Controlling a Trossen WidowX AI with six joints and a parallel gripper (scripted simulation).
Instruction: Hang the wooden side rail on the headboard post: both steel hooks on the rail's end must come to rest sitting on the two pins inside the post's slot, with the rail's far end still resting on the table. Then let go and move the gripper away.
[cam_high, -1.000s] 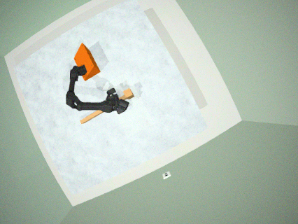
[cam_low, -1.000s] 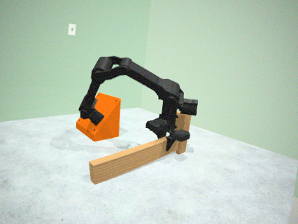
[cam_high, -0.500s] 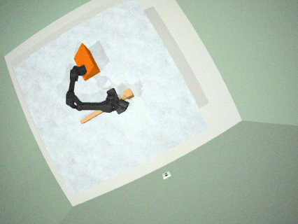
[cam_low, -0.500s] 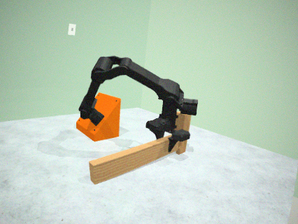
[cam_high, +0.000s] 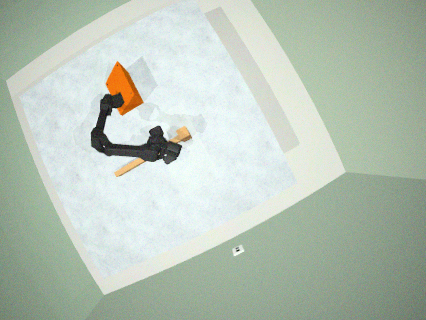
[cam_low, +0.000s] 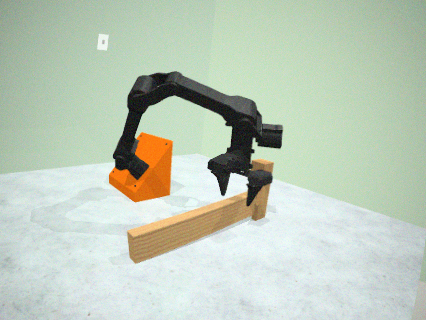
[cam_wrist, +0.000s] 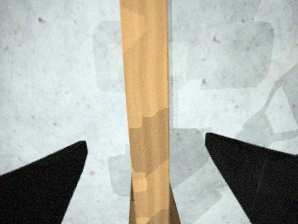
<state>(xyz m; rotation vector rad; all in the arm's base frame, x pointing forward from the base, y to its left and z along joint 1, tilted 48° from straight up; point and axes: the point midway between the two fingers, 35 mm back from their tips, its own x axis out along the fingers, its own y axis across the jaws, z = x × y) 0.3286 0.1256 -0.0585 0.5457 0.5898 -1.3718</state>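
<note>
The headboard post lies 10 mm behind my gripper tip, 110 mm to the left of it and 10 mm above it.
</note>
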